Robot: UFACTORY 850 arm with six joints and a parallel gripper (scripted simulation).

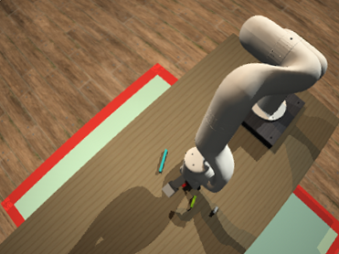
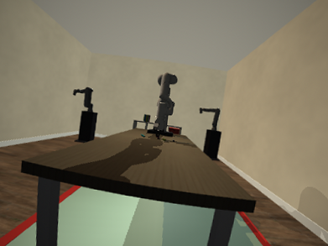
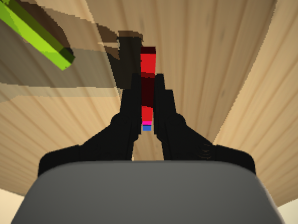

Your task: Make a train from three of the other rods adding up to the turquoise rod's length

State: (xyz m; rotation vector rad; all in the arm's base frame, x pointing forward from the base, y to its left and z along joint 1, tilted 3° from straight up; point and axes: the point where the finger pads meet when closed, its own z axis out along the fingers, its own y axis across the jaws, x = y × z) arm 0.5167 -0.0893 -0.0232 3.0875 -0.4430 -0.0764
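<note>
Now: the red rod 2 cm below my hand. Round my hand: blue rod 6 cm behind, 2 cm to the left, 3 cm below; then lime rod 6 cm ahead, 6 cm to the left, 3 cm below; then magenta rod 5 cm behind, 1 cm to the left, 3 cm below.
</note>
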